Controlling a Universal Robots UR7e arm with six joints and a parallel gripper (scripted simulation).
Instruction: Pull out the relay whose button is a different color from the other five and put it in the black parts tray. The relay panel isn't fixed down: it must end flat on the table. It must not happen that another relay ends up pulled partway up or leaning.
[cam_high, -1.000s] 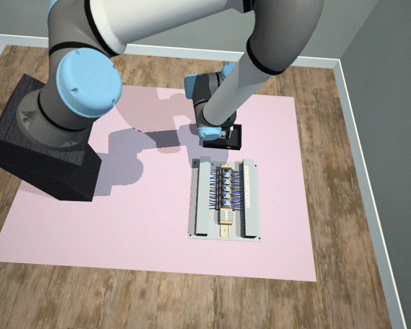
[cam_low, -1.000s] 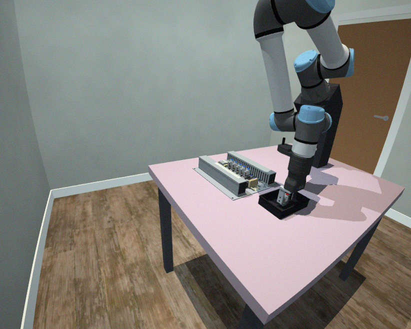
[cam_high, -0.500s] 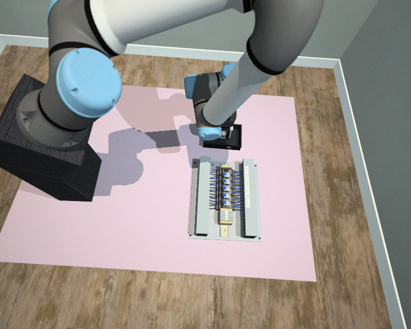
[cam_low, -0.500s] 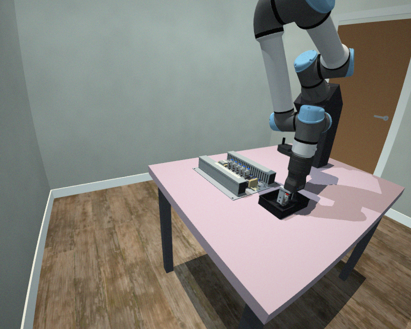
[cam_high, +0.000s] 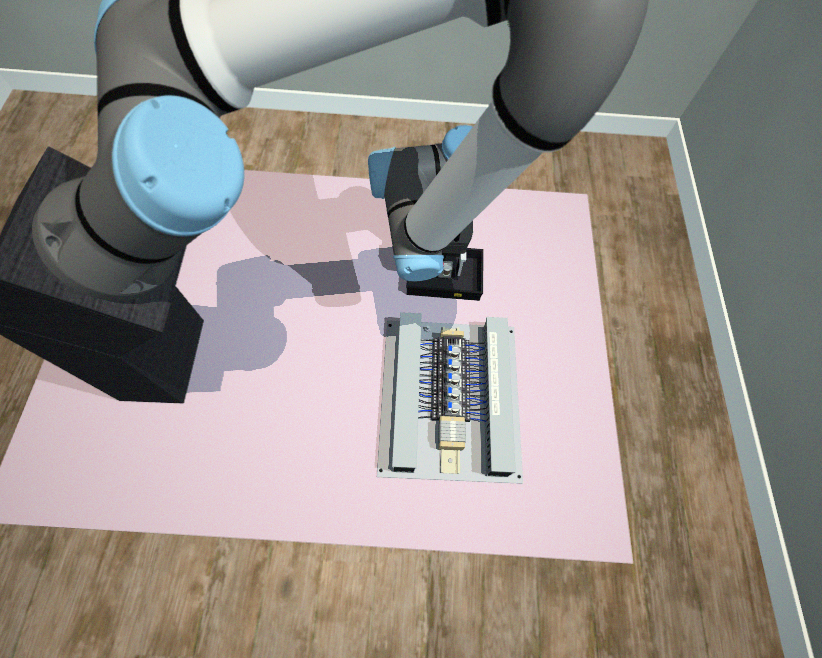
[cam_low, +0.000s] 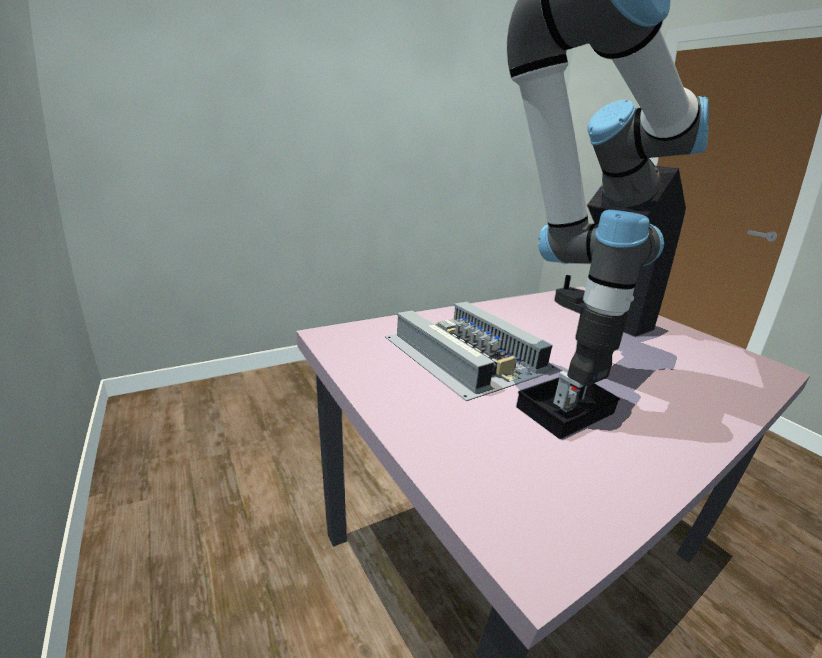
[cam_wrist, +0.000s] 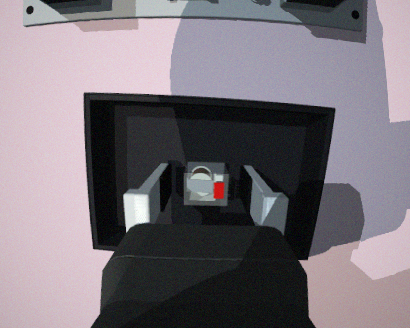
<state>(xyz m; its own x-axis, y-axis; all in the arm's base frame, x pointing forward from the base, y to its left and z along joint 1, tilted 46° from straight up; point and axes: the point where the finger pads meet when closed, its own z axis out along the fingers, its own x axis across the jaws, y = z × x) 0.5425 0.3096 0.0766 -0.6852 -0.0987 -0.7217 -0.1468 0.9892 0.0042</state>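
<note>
Right now the red-button relay is 1 cm below my hand. The rest, counted from my hand: black parts tray (2 cm below); grey relay panel (7 cm ahead, 27 cm to the right, 1 cm below).
</note>
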